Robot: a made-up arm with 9 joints.
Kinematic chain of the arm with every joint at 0, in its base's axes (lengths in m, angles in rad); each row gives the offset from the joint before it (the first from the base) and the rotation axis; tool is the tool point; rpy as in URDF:
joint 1: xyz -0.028 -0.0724 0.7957 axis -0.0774 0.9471 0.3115
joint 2: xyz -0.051 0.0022 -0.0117 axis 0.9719 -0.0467 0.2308
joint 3: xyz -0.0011 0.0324 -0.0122 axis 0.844 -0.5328 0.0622
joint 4: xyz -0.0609 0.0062 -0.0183 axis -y
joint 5: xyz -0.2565 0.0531 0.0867 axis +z
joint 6: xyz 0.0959 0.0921 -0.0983 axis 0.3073 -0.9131 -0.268
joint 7: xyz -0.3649 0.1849 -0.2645 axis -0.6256 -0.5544 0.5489
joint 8: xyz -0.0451 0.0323 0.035 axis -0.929 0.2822 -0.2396
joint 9: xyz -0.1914 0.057 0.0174 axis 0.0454 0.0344 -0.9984
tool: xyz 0.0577 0.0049 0.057 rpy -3.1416 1.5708 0
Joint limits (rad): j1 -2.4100..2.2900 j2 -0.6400..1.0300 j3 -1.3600..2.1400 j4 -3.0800..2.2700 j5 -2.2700..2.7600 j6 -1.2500..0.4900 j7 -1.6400..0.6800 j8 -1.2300..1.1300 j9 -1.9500..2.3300
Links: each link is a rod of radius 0.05 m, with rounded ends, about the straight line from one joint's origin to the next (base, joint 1, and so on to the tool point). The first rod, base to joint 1, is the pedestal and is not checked.
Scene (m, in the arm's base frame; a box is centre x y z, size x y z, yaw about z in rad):
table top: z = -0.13
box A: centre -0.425 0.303 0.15 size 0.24 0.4 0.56 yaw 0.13
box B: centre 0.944 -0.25 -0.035 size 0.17 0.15 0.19 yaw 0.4
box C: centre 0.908 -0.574 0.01 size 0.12 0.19 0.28 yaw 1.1
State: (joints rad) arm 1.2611 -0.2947 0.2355 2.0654 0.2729 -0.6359 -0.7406 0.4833 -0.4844
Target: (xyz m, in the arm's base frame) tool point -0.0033 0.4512 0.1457
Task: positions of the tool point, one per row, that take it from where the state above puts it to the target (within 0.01 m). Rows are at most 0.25 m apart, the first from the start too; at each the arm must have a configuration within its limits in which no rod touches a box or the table.
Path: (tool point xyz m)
1: -0.6035 -0.0323 0.3083
2: -0.5093 -0.0870 0.2522
3: -0.3105 0.0047 0.1335
4: -0.0789 0.0803 0.0926
5: 0.1556 0.1350 0.1337
6: 0.0964 0.2501 0.1189
7: 0.0395 0.3582 0.1249
8: -0.0033 0.4512 0.1457

